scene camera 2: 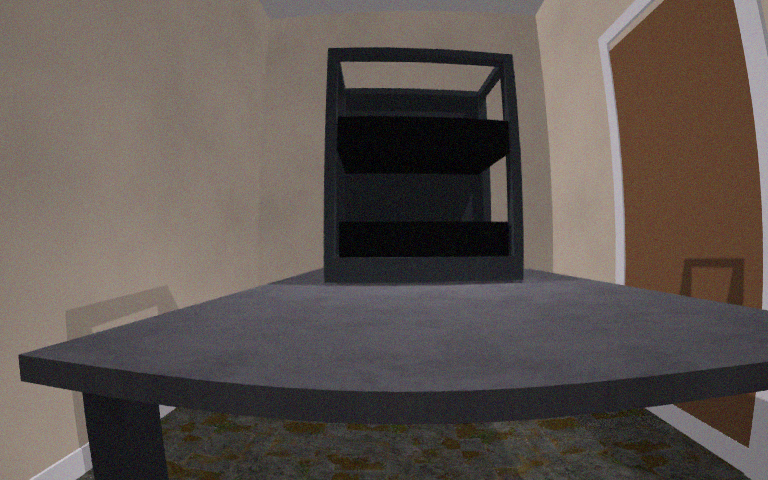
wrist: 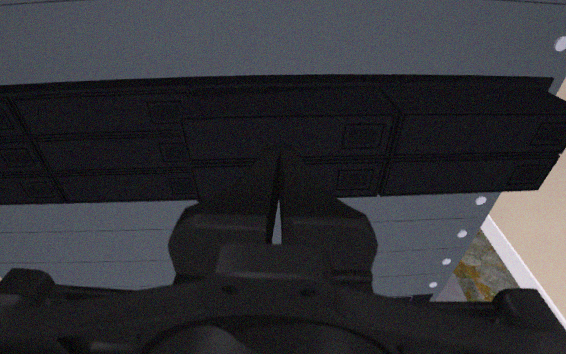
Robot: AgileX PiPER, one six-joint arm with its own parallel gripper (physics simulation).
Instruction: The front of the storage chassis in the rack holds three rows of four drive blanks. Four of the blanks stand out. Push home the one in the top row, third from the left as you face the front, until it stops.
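Note:
The dark front of the storage chassis (wrist: pixel 350 80) spans the wrist view, with rows of drive blanks. The top-row blank third from the left (wrist: pixel 240 135) stands out, and its upper side shows. The top-row blank at the far right (wrist: pixel 465 132) also stands out. My gripper (wrist: pixel 280 162) is shut and empty, its tips overlapping the lower middle of the third blank's front in the wrist view; I cannot tell whether they touch. The fingers hide parts of the blanks below. In scene camera 2 the rack (scene camera 2: pixel 332 169) shows, but the blanks and my gripper do not.
Grey panels (wrist: pixel 125 45) (wrist: pixel 100 245) lie above and below the chassis front, with pale round screws along the right edge. In scene camera 2 the rack stands at the back of a dark table (scene camera 2: pixel 396 339), with a brown door (scene camera 2: pixel 679 141) to the right.

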